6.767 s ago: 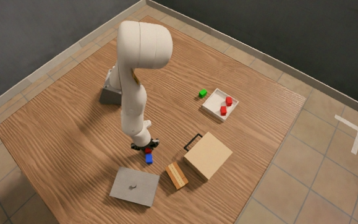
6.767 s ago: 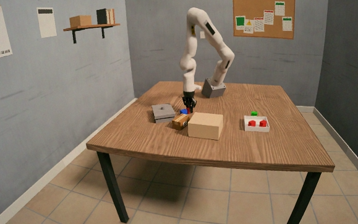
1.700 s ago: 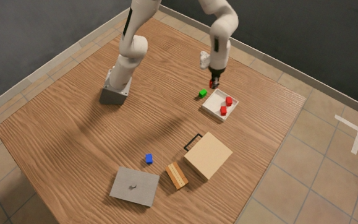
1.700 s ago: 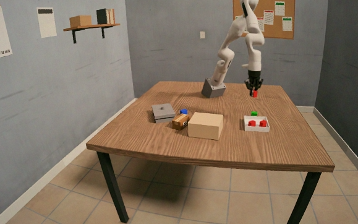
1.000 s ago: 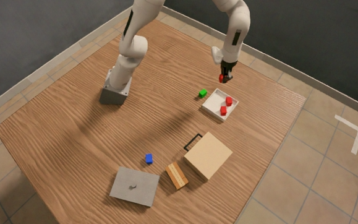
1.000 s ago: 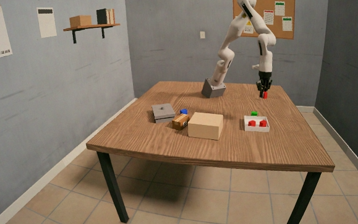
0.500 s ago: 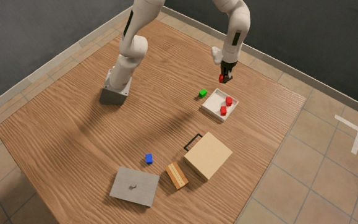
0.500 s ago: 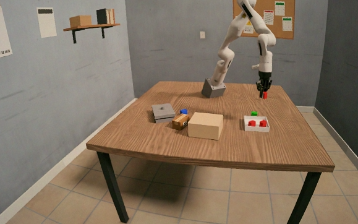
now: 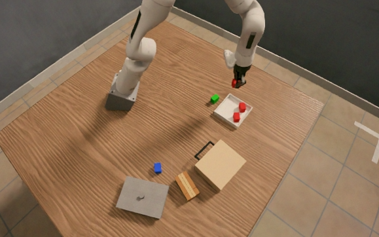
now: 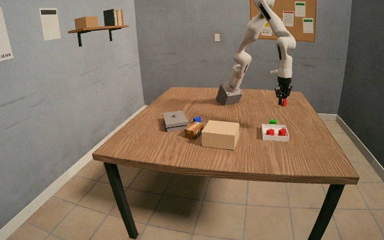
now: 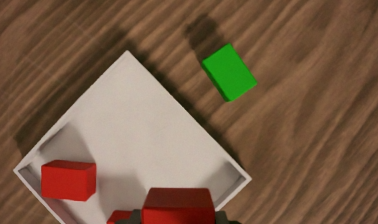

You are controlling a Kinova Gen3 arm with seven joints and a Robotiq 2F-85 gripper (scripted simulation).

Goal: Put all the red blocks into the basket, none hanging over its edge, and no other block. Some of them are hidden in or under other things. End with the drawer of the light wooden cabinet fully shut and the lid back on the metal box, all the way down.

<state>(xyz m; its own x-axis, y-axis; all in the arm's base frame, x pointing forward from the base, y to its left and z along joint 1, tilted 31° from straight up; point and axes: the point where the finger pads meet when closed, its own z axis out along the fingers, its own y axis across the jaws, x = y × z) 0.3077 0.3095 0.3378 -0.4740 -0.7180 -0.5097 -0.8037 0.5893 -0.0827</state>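
My hand is 170 mm above the white basket, 40 mm short of it and 20 mm to the left of it. Also, from my hand: green block 170 mm below, 70 mm behind, 50 mm to the right; light wooden cabinet 280 mm to the right, 220 mm ahead, 150 mm below; brown cardboard box 440 mm to the right, 210 mm ahead, 150 mm below.
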